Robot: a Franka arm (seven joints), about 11 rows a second.
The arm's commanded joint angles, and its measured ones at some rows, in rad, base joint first. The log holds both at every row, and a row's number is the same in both.
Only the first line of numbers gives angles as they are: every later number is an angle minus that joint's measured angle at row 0.
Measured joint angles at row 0:
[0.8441, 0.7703, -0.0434, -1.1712, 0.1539, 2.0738, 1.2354]
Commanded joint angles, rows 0 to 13:
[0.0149, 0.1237, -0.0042, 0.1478, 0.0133, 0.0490, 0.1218]
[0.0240, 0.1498, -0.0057, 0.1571, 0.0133, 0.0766, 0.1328]
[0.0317, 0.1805, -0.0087, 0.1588, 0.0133, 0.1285, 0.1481]
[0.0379, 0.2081, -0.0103, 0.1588, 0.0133, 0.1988, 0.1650]
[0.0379, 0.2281, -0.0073, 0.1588, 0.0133, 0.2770, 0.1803]
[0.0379, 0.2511, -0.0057, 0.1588, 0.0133, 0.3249, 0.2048]
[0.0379, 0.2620, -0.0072, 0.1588, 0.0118, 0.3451, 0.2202]
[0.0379, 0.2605, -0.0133, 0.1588, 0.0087, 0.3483, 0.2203]
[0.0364, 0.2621, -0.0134, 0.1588, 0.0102, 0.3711, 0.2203]
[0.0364, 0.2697, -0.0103, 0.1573, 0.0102, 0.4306, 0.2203]
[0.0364, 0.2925, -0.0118, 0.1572, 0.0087, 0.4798, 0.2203]
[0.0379, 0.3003, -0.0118, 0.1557, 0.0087, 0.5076, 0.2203]
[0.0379, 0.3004, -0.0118, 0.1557, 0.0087, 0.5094, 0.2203]
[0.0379, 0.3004, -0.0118, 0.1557, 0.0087, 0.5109, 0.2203]
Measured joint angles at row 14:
[0.0321, 0.2655, -0.0056, 0.1071, 0.0002, 0.4906, 0.2042]
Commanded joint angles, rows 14 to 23:
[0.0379, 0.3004, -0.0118, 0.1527, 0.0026, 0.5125, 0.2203]
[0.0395, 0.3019, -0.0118, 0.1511, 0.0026, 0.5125, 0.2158]
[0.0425, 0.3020, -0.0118, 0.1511, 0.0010, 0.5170, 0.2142]
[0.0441, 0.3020, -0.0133, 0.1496, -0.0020, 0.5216, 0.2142]
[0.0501, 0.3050, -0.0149, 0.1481, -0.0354, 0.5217, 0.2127]
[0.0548, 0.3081, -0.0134, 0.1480, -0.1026, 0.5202, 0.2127]
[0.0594, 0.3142, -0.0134, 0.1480, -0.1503, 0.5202, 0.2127]
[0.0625, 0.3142, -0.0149, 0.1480, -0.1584, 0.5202, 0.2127]
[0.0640, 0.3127, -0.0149, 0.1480, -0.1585, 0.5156, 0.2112]
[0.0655, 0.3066, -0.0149, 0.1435, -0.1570, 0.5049, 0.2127]
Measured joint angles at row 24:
[0.0568, 0.2882, -0.0056, 0.1073, -0.1340, 0.5096, 0.2028]
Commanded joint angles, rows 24 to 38:
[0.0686, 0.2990, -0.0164, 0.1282, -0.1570, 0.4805, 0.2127]
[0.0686, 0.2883, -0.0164, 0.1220, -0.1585, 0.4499, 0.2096]
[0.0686, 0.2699, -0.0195, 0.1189, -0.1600, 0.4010, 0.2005]
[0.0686, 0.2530, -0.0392, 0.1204, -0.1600, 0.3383, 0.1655]
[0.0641, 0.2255, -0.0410, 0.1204, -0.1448, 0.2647, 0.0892]
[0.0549, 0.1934, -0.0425, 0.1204, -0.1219, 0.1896, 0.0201]
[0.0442, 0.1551, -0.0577, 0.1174, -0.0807, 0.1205, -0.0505]
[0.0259, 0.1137, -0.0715, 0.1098, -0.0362, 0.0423, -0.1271]
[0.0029, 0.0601, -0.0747, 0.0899, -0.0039, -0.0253, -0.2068]
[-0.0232, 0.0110, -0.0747, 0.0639, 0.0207, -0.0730, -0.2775]
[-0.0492, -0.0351, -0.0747, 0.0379, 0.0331, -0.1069, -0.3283]
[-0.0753, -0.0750, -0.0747, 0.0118, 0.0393, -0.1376, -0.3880]
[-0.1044, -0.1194, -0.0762, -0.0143, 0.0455, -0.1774, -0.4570]
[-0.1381, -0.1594, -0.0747, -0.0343, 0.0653, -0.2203, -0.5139]
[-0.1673, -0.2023, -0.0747, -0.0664, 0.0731, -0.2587, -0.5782]
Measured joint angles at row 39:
[-0.1117, -0.0737, -0.0822, 0.0582, 0.0345, -0.1910, -0.4407]
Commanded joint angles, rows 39 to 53:
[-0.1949, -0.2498, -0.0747, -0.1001, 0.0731, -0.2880, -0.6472]
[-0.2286, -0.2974, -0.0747, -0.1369, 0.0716, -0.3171, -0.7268]
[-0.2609, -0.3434, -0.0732, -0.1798, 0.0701, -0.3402, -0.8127]
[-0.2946, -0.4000, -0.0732, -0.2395, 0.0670, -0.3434, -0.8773]
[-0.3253, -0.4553, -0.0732, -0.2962, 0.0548, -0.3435, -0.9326]
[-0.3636, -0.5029, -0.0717, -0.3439, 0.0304, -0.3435, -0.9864]
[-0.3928, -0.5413, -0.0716, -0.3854, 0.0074, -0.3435, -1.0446]
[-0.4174, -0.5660, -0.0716, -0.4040, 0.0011, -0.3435, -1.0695]
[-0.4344, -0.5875, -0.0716, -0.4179, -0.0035, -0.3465, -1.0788]
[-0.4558, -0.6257, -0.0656, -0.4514, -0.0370, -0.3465, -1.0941]
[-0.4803, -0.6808, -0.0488, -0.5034, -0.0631, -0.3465, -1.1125]
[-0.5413, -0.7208, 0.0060, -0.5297, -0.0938, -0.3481, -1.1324]
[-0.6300, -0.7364, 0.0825, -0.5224, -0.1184, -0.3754, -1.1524]
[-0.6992, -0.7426, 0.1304, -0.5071, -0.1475, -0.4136, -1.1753]
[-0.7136, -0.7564, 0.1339, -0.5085, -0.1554, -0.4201, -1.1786]
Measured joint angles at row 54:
[-0.6142, -0.6952, 0.0616, -0.4710, -0.1178, -0.3925, -1.1375]
